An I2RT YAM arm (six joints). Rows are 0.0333 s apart.
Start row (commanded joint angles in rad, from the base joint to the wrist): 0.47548 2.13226 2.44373 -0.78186 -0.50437 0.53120
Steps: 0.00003 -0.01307 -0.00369 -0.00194 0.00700 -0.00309; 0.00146 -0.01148 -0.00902 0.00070 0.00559 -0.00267; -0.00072 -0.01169 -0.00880 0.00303 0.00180 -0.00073; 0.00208 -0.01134 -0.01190 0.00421 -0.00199 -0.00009; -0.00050 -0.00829 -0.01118 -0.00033 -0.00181 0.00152; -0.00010 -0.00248 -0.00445 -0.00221 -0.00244 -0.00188; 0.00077 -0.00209 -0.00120 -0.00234 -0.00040 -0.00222; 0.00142 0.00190 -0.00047 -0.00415 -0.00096 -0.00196; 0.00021 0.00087 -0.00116 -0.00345 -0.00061 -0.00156; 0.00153 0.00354 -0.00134 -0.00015 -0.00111 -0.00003; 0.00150 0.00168 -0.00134 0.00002 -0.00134 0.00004; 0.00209 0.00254 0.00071 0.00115 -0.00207 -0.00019; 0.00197 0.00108 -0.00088 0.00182 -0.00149 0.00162; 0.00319 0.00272 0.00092 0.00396 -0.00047 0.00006; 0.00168 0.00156 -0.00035 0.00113 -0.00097 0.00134; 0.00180 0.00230 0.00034 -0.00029 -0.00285 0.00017; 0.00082 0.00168 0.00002 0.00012 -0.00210 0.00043
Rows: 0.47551 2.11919 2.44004 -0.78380 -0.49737 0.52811; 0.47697 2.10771 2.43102 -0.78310 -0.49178 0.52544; 0.47625 2.09602 2.42222 -0.78007 -0.48998 0.52471; 0.47833 2.08468 2.41032 -0.77586 -0.49197 0.52462; 0.47783 2.07639 2.39914 -0.77619 -0.49378 0.52614; 0.47773 2.07391 2.39469 -0.77840 -0.49622 0.52426; 0.47850 2.07182 2.39349 -0.78074 -0.49662 0.52204; 0.47992 2.07372 2.39302 -0.78489 -0.49758 0.52008; 0.48013 2.07459 2.39186 -0.78834 -0.49819 0.51852; 0.48166 2.07813 2.39052 -0.78849 -0.49930 0.51849; 0.48316 2.07981 2.38918 -0.78847 -0.50064 0.51853; 0.48525 2.08235 2.38989 -0.78732 -0.50271 0.51834; 0.48722 2.08343 2.38901 -0.78550 -0.50420 0.51996; 0.49041 2.08615 2.38993 -0.78154 -0.50467 0.52002; 0.49209 2.08771 2.38958 -0.78041 -0.50564 0.52136; 0.49389 2.09001 2.38992 -0.78070 -0.50849 0.52153; 0.49471 2.09169 2.38994 -0.78058 -0.51059 0.52196
